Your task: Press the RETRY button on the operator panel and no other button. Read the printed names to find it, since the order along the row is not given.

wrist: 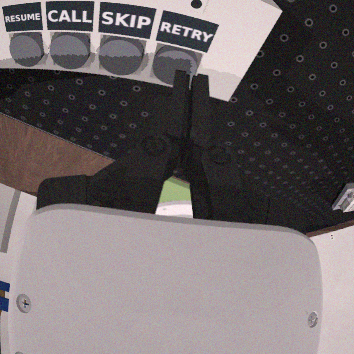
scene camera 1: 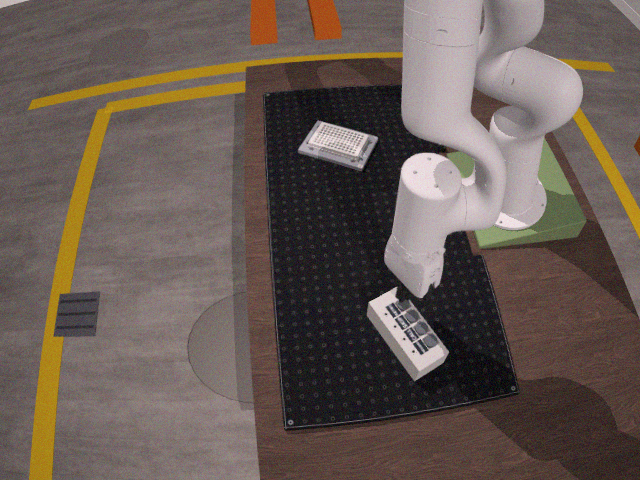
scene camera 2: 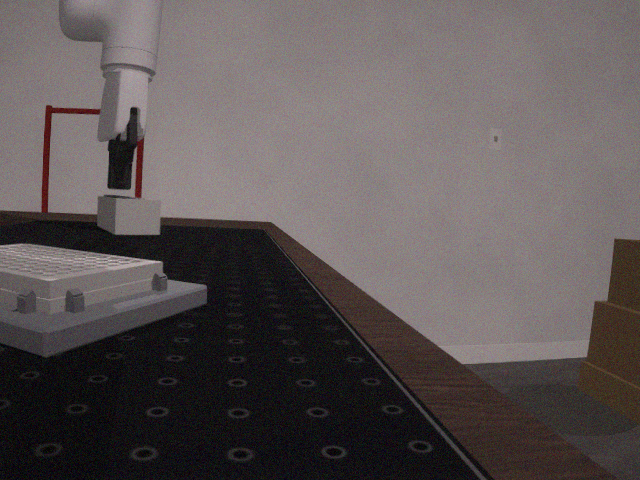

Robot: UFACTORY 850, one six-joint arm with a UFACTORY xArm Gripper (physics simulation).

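Note:
The white operator panel (scene camera 1: 392,335) (scene camera 2: 136,215) (wrist: 242,47) has a row of round grey buttons with dark printed labels. In the wrist view, left to right, they are the RESUME button (wrist: 27,49), CALL button (wrist: 70,50), SKIP button (wrist: 121,55) and RETRY button (wrist: 172,62), which is at the panel's right end. My gripper (scene camera 2: 119,186) (wrist: 186,92) is shut and empty. Its tips overlap the lower right part of the RETRY button in the wrist view. In scene camera 2 a small gap shows between the tips and the panel top. The arm hides most of the fingers in scene camera 1.
The panel stands on a black perforated mat (scene camera 1: 320,248) (scene camera 2: 268,372). A white well plate (scene camera 1: 338,139) (scene camera 2: 77,266) in a grey holder (scene camera 2: 129,320) lies toward the mat's far end in scene camera 1. The arm's base stands on a green block (scene camera 1: 558,206).

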